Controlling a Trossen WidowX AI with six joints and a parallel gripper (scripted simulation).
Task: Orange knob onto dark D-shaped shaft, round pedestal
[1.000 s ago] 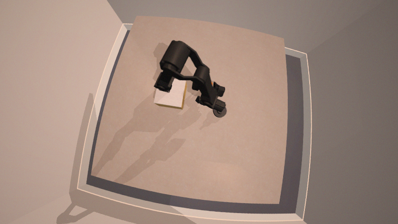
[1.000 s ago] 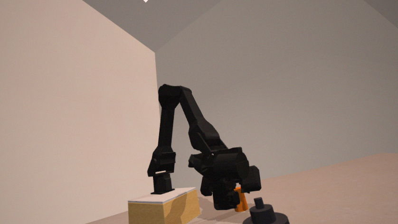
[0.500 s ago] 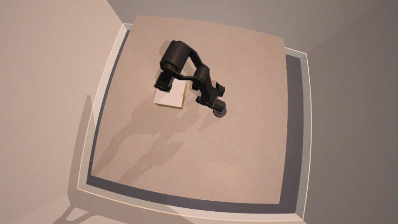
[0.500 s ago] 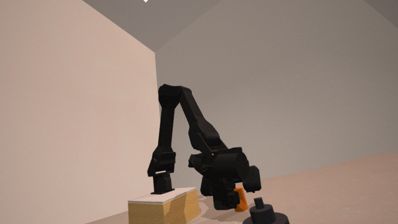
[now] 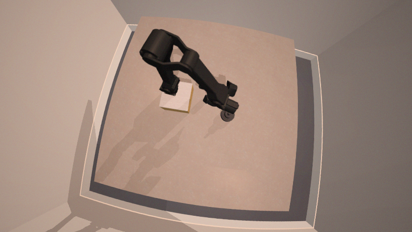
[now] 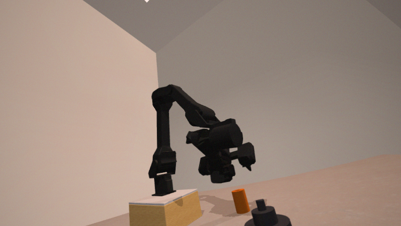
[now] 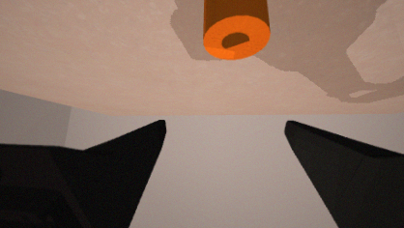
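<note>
Now: the orange knob 80 mm below my gripper tip and 30 mm to the right of it. Also, from my gripper tip: round dark pedestal 170 mm to the right, 100 mm ahead, 80 mm below.
</note>
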